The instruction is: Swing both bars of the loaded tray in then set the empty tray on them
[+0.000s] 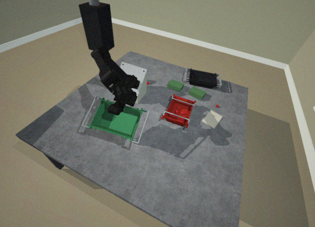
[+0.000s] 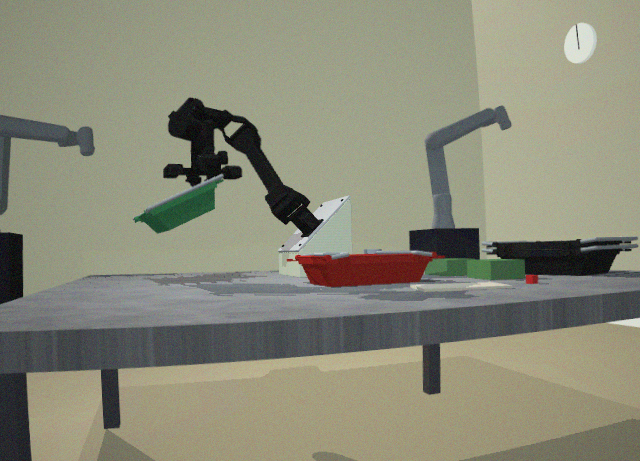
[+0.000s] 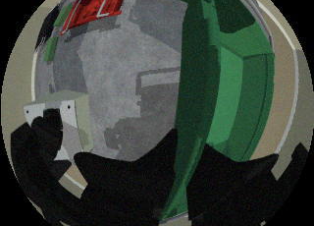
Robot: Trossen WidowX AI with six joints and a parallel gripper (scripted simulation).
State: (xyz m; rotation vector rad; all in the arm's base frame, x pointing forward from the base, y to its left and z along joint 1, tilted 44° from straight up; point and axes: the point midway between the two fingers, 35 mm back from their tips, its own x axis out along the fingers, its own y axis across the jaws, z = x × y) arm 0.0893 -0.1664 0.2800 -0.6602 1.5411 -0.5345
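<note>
The green tray lies 7 cm to the right of my gripper tip and 1 cm ahead of it. From my gripper tip the other things lie so: pale flat card: 52 cm ahead, 36 cm to the left, 18 cm below; then small red cube: 54 cm ahead, 51 cm to the left, 18 cm below.
</note>
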